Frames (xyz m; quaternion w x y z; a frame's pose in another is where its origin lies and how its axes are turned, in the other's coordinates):
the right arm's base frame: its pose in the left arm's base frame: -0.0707 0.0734 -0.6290 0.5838 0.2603 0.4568 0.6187
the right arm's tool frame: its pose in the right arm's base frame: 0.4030 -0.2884 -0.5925 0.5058 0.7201 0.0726 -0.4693
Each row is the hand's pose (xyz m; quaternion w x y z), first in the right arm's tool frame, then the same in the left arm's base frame.
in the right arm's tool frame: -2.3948 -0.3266 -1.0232 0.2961 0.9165 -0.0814 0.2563
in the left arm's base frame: 0.1430 0.0342 1.3003 0.0223 -0.6148 0.1041 0.7815
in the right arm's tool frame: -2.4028 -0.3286 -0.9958 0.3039 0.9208 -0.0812 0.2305
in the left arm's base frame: 0.1586 0.0121 1.2909 0.0279 -0.5970 0.0911 0.7966
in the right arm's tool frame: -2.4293 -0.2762 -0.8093 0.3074 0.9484 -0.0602 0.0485
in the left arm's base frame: 0.2946 -0.0849 1.1893 0.1017 -0.4607 0.0347 0.8810
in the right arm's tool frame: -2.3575 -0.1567 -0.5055 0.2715 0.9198 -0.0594 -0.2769
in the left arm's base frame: 0.4751 -0.1858 0.9267 0.1953 -0.1662 -0.0384 0.9658
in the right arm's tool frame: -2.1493 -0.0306 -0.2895 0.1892 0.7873 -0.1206 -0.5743
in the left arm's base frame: 0.5436 -0.1831 0.6086 0.2157 0.1730 -0.0698 0.9585
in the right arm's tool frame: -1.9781 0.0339 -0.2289 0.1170 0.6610 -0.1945 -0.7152
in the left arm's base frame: 0.5195 -0.1293 0.4251 0.1811 0.3788 -0.0576 0.9058
